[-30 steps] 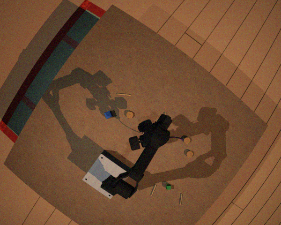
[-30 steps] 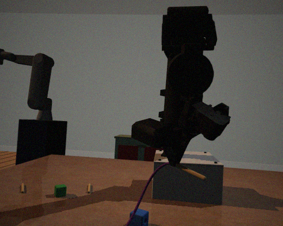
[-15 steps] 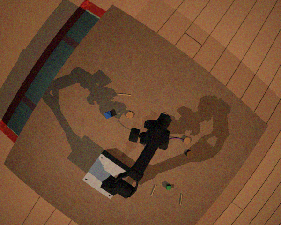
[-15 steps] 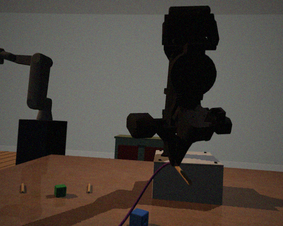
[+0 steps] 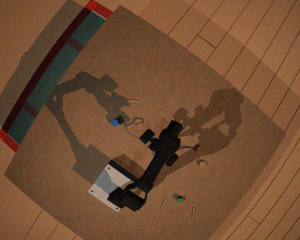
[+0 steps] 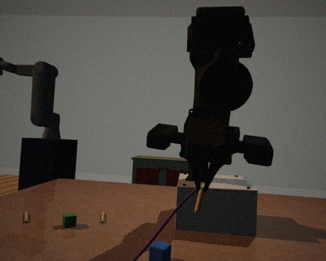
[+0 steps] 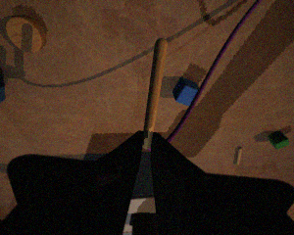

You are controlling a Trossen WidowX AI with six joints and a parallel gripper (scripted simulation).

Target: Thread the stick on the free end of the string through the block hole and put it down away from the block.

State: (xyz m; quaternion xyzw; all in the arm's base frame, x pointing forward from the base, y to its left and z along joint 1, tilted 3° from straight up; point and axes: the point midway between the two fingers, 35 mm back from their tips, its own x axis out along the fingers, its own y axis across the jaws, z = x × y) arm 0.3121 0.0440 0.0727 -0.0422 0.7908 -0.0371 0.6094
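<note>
The thin wooden stick is 10 mm ahead of my gripper tip. The rest, counted from my gripper tip: green cube (320 mm to the right, 130 mm below, 120 mm behind); round wooden button (190 mm to the right, 160 mm ahead, 130 mm below).
</note>
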